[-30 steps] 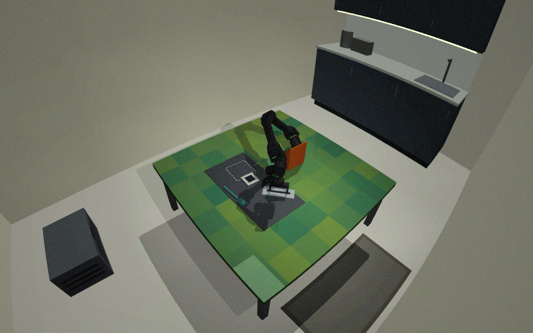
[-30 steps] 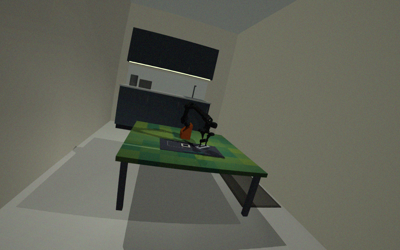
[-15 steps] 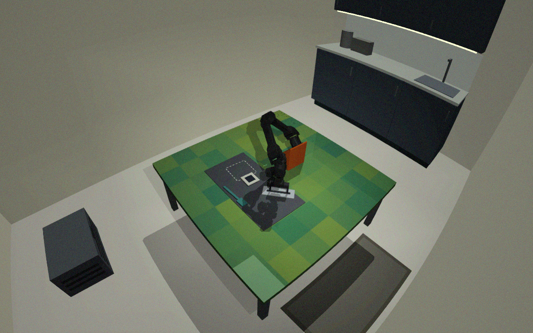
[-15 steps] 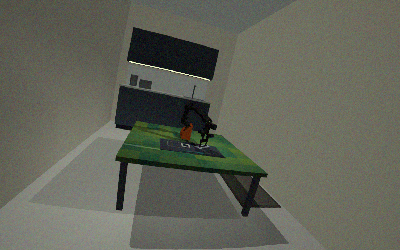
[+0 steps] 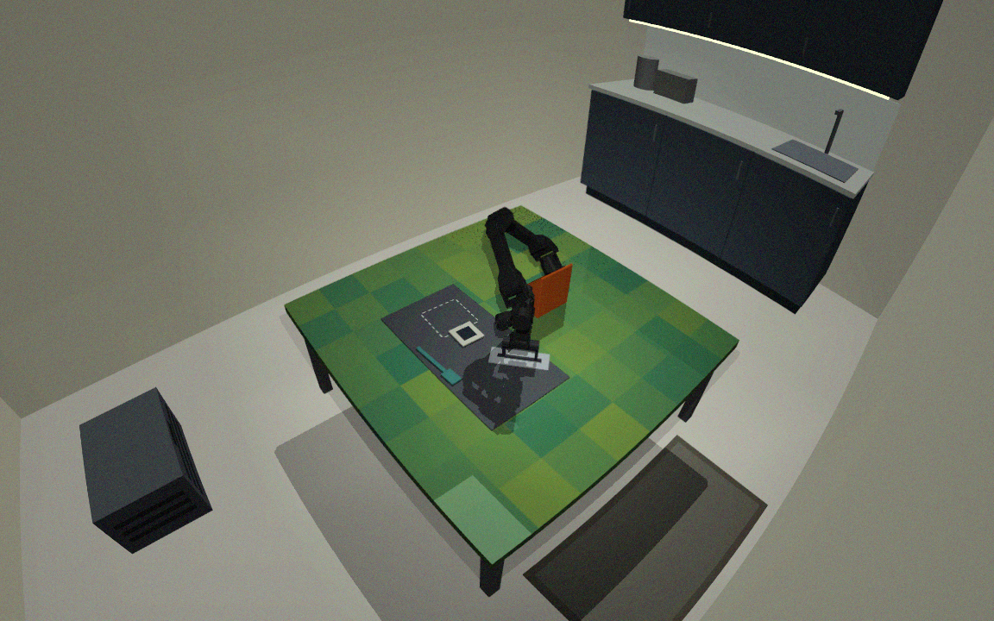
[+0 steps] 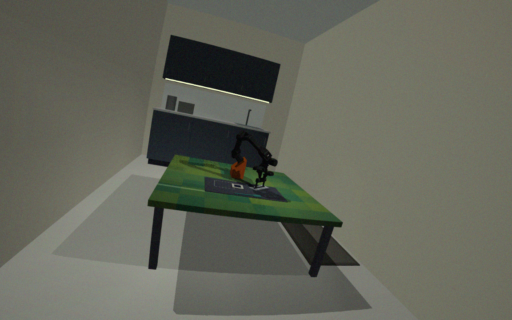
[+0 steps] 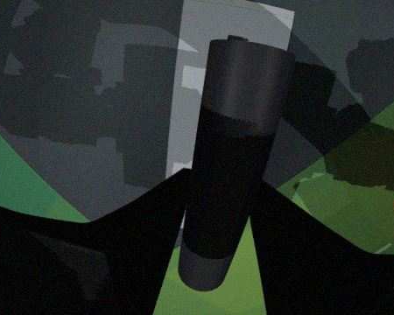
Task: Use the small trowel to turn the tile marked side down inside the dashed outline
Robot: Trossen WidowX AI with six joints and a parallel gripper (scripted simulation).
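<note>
Now: the dark mat 140 mm to the right of my gripper tip, 120 mm ahead of it and 80 mm below it. Round my gripper tip: teal spatula-like tool: 250 mm ahead, 100 mm to the right, 60 mm below; small trowel: 30 mm below, 20 mm ahead, 10 mm to the right; tile: 200 mm to the right, 90 mm ahead, 60 mm below.
</note>
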